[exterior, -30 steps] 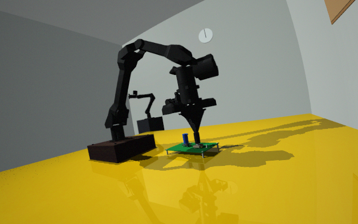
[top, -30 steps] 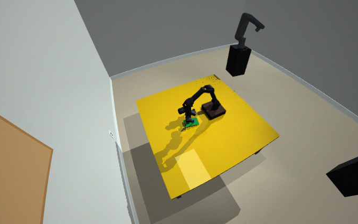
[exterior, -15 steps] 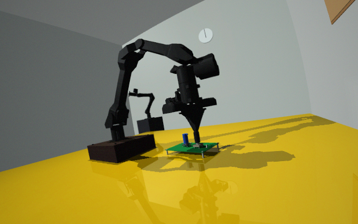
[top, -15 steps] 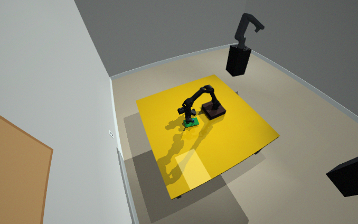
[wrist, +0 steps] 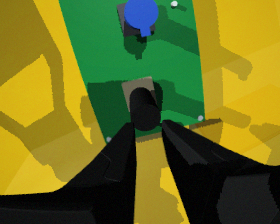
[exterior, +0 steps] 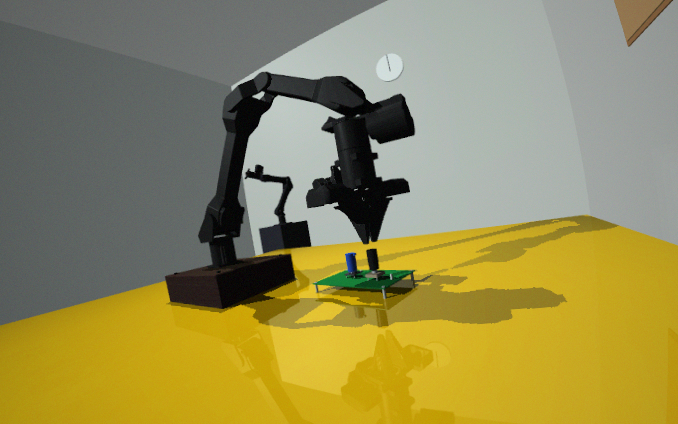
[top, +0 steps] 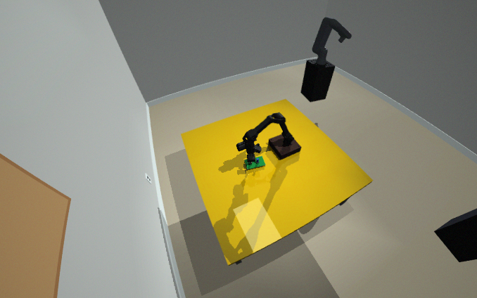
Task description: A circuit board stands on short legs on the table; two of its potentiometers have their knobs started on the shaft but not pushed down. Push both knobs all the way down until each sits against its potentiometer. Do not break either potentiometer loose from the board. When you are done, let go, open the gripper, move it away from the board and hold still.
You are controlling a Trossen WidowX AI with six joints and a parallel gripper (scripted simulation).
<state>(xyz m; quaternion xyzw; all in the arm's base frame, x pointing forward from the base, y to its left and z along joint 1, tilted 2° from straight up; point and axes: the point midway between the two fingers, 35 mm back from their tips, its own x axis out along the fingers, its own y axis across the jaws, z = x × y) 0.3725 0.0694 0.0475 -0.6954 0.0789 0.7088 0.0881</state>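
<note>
Right now the black knob is 3 cm below my gripper tip. From my gripper tip the other things lie so: blue knob 6 cm behind, 1 cm to the left, 3 cm below.
</note>
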